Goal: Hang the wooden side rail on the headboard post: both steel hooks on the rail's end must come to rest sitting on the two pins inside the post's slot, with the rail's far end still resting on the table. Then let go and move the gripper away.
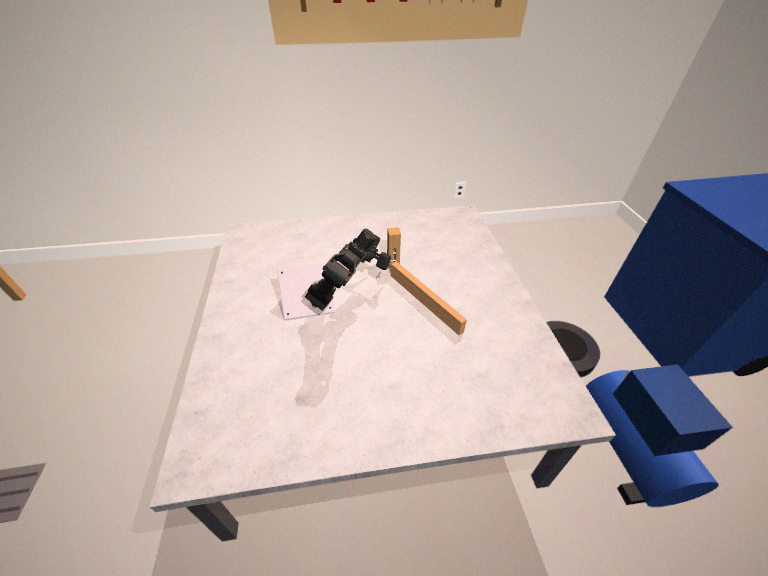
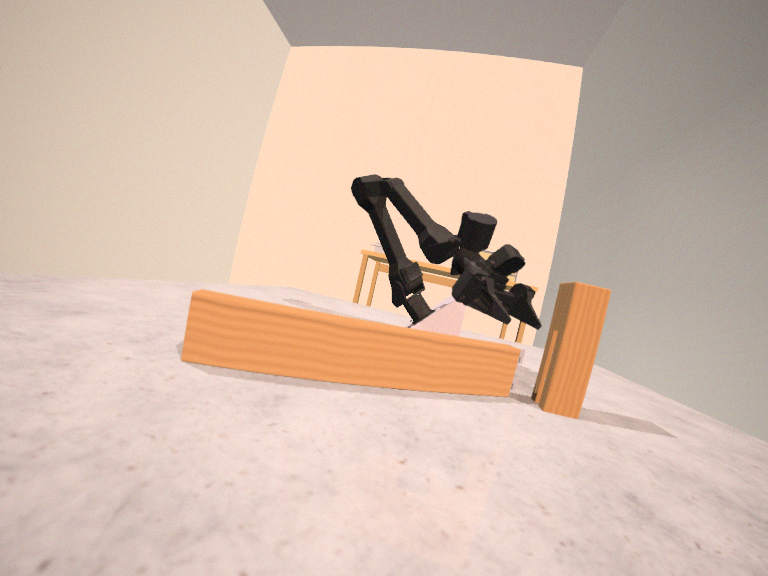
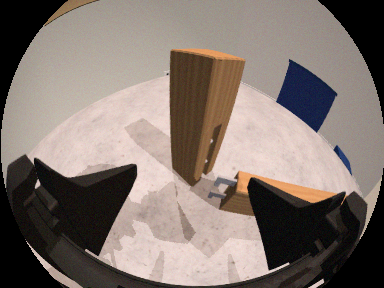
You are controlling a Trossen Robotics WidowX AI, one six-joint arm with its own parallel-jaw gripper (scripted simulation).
Labels:
wooden side rail: image 1; image 2 226, 331; image 3
same spot on wooden side rail: (image 3: 235, 198) = (image 1: 391, 267)

